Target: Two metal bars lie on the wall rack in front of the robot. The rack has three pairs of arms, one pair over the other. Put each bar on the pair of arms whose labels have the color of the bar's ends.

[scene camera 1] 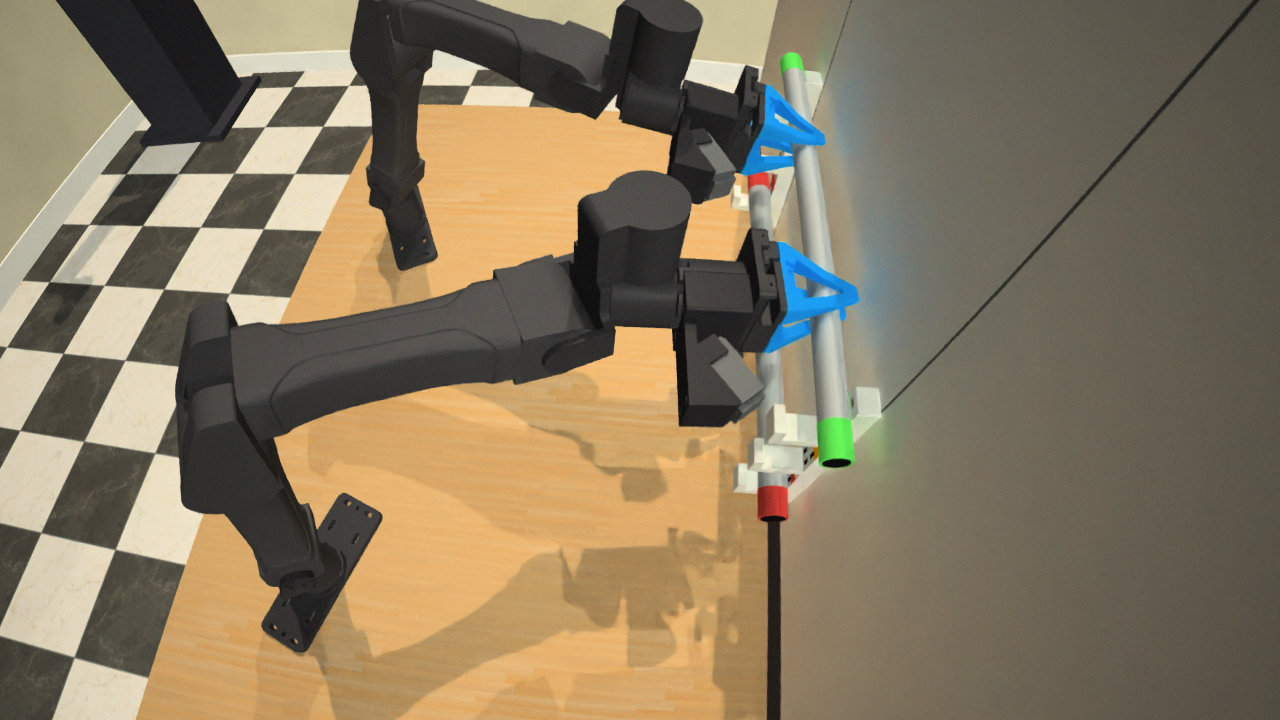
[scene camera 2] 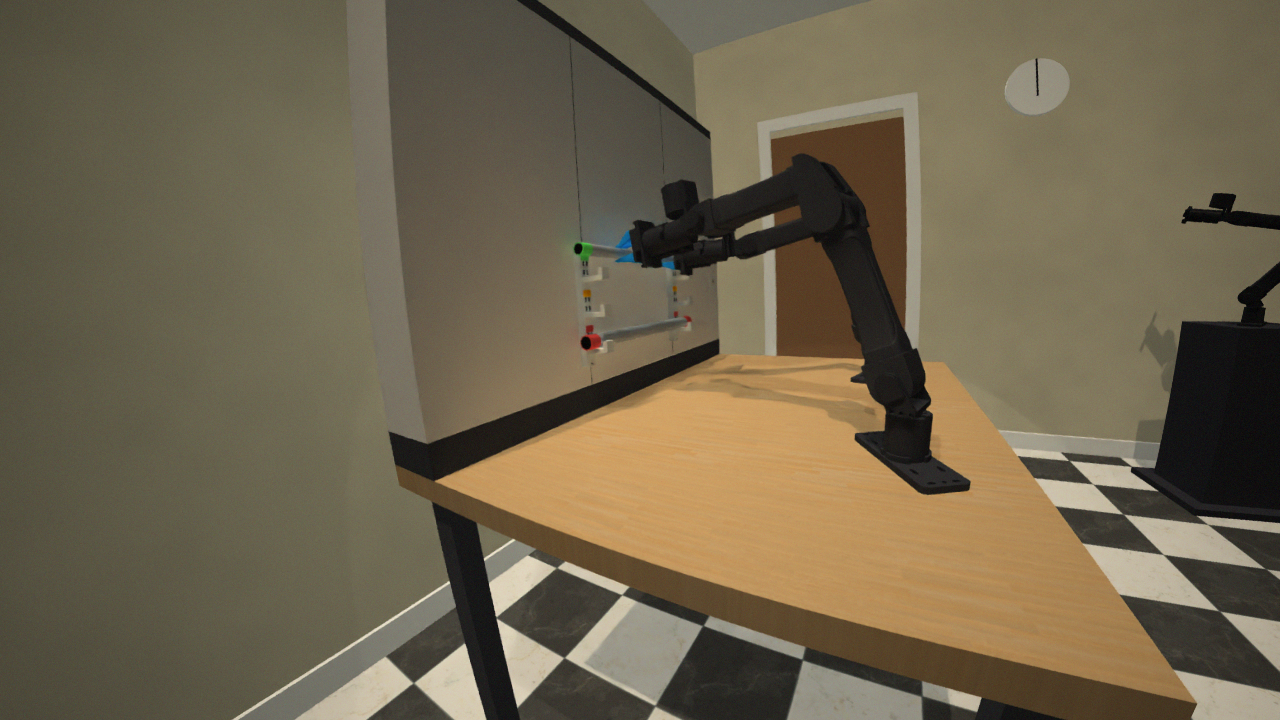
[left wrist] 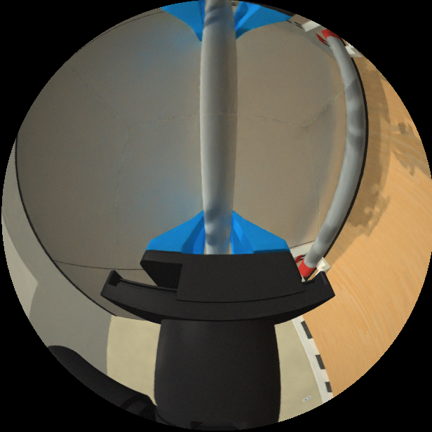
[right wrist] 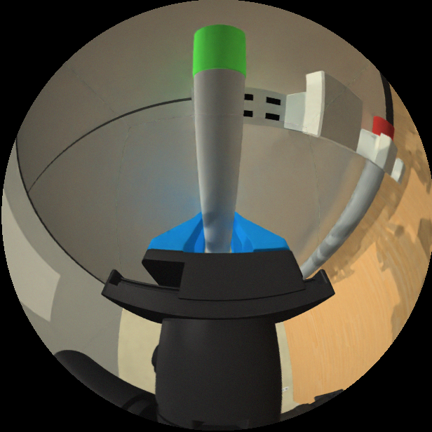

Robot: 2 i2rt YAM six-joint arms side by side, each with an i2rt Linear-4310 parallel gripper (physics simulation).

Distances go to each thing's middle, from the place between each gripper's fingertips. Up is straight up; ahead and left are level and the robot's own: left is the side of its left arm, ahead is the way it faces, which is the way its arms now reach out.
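I find the green-ended bar (scene camera 1: pixel 834 429) 100 mm to the left of my right hand and 20 mm behind it. The red-ended bar (scene camera 1: pixel 768 365) is 180 mm below my right hand, and it is also 20 mm behind that hand and 100 mm to the left of it.
As for my left hand, the red-ended bar is 180 mm below it, 30 mm behind it and 90 mm to the right of it. The green-ended bar is 20 mm behind my left hand and 90 mm to the right of it.
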